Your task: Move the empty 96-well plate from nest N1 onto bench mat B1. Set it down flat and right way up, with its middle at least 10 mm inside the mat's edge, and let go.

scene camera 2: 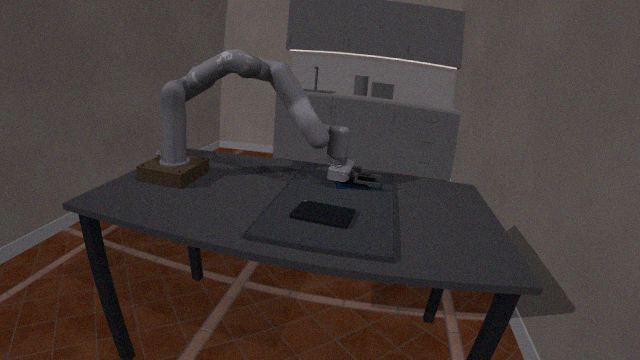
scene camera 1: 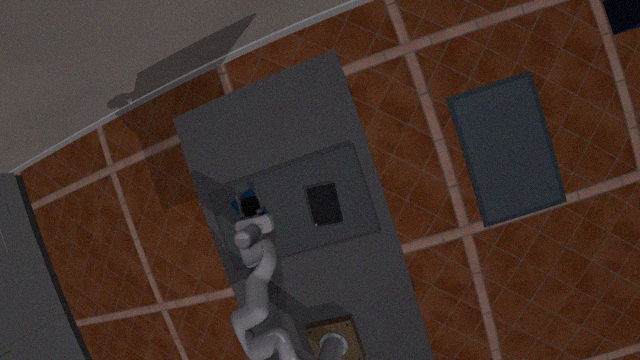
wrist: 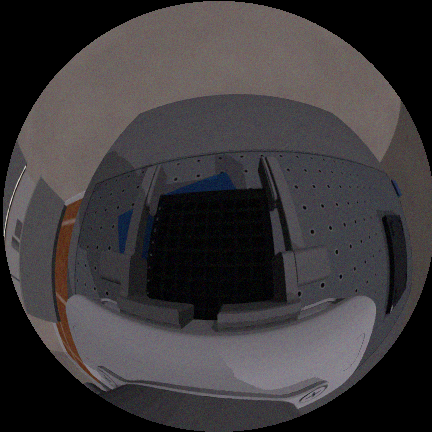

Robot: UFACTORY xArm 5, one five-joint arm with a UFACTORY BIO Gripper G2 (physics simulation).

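Places are measured from the arm's base along level axes (x ahead, y left, z up), in metres.
Where they show: hand, tool point: (scene camera 2: 375, 181) (scene camera 1: 248, 196) (wrist: 209, 183); arm's base, link origin: (scene camera 2: 174, 162) (scene camera 1: 333, 344).
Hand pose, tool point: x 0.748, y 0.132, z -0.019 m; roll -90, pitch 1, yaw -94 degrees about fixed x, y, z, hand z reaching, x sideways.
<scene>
Things, the pixels of their top centre, and the offset from my tool point. Level surfaces: height alone.
- black 96-well plate, top centre: (wrist: 203, 279) (scene camera 2: 356, 177) (scene camera 1: 252, 212) 0.068 m back, 0.008 m left, 0.001 m up
- blue bench mat, surface height: 0.024 m down
- dark rectangular nest, top centre: (scene camera 2: 323, 210) (scene camera 1: 324, 205) 0.139 m back, 0.304 m right, 0.011 m down
- grey perforated board, surface height: 0.025 m down
- grey table, surface height: 0.038 m down
The black 96-well plate (scene camera 1: 250, 205) (scene camera 2: 368, 179) (wrist: 212, 250) is level between the two grey fingers of my gripper (scene camera 1: 250, 202) (scene camera 2: 374, 180) (wrist: 212, 200), which is shut on its sides. The blue bench mat (scene camera 1: 248, 193) (scene camera 2: 345, 185) (wrist: 215, 184) lies under the plate, turned at an angle to it, and its corners stick out past the plate. The plate is low over the mat; its underside is hidden, and I cannot tell whether it touches. A dark rectangular nest (scene camera 1: 324, 204) (scene camera 2: 323, 214) (wrist: 396, 262) stands apart, to the right in the wrist view; no label is readable.
The mat and the nest are on a grey perforated board (scene camera 1: 287, 185) (scene camera 2: 320, 240) (wrist: 350, 220) with a low rim, on the grey table (scene camera 1: 280, 105) (scene camera 2: 450, 250). The arm's wooden base block (scene camera 1: 312, 340) (scene camera 2: 155, 175) stands at the table's other end.
</scene>
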